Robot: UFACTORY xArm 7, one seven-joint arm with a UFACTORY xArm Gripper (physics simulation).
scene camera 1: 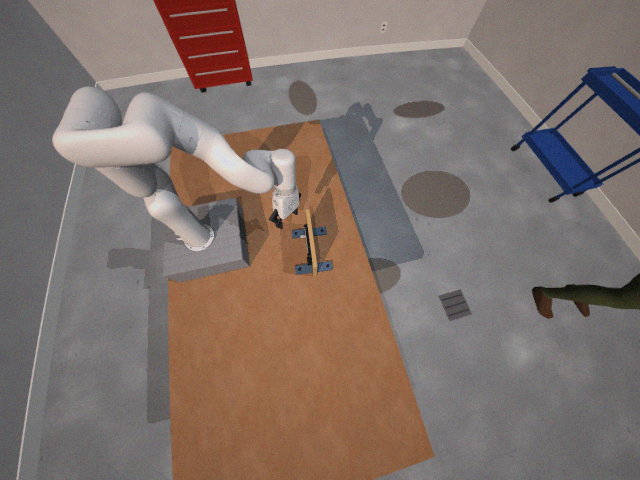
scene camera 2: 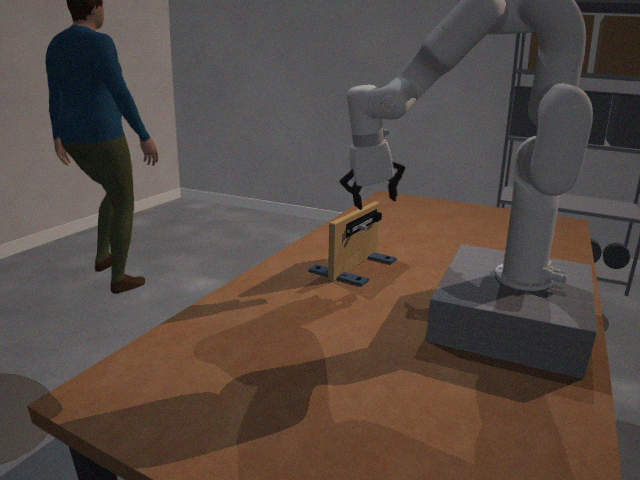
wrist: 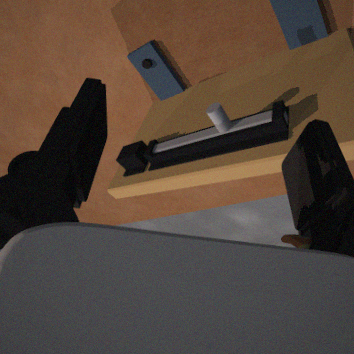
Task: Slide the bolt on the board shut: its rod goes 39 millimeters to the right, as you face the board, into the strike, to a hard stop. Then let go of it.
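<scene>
The upright wooden board stands on blue feet. Its bolt has a black guide holding a light grey rod with a pale round knob. The strike, a black block, sits at the guide's end, at the left in the wrist view, with a small gap between block and guide. My gripper is open and empty above the board. In the wrist view the knob shows between the spread fingers. Contact with the board does not show.
The grey base block stands on the brown table on the board's bolt side. A person is on the floor beyond the board's other side. A red drawer cabinet and a blue cart stand away from the table.
</scene>
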